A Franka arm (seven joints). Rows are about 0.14 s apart.
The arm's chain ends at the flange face. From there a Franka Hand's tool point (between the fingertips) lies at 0.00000 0.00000 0.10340 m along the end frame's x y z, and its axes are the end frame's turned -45 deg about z.
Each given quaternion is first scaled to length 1.
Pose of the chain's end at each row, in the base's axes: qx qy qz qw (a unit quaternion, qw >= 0); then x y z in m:
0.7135 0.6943 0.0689 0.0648 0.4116 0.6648 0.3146
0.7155 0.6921 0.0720 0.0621 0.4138 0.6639 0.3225
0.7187 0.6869 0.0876 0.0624 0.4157 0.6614 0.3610
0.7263 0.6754 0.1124 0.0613 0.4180 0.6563 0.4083
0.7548 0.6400 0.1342 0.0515 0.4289 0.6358 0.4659
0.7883 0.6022 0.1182 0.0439 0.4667 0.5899 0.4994
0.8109 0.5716 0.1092 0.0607 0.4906 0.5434 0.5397
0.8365 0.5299 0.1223 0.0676 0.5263 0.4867 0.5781
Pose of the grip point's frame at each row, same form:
0.3935 0.9145 0.0389 0.0862 0.4311 0.6651 0.2130
0.3962 0.9132 0.0428 0.0849 0.4333 0.6650 0.2210
0.4011 0.9097 0.0571 0.0912 0.4376 0.6646 0.2600
0.4125 0.9019 0.0804 0.0996 0.4434 0.6628 0.3083
0.4524 0.8801 0.1043 0.0989 0.4567 0.6455 0.3668
0.4979 0.8580 0.0924 0.0858 0.4914 0.5975 0.3993
0.5305 0.8385 0.0777 0.0979 0.5161 0.5461 0.4395
0.5700 0.8097 0.0871 0.1093 0.5549 0.4884 0.4787

